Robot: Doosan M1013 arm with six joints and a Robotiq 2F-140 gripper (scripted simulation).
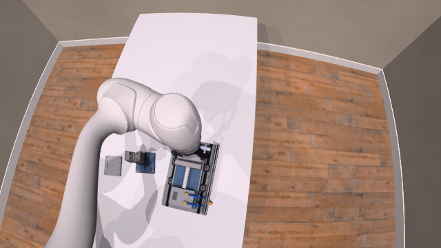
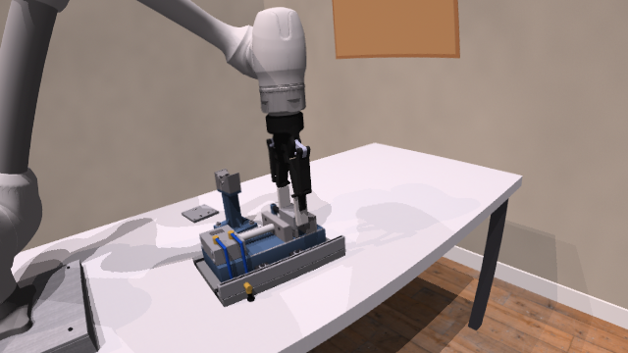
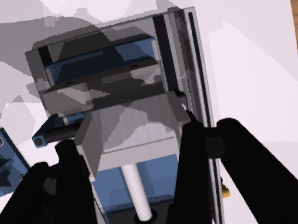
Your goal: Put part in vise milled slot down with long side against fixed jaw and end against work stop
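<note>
Right now the part is 30 mm below my hand. Also, from my hand: fixed jaw (40 mm below, 30 mm ahead, 20 mm to the left); moving jaw (40 mm below, 30 mm behind, 20 mm to the left); cylinder rod (90 mm behind, 40 mm below, 30 mm to the left).
</note>
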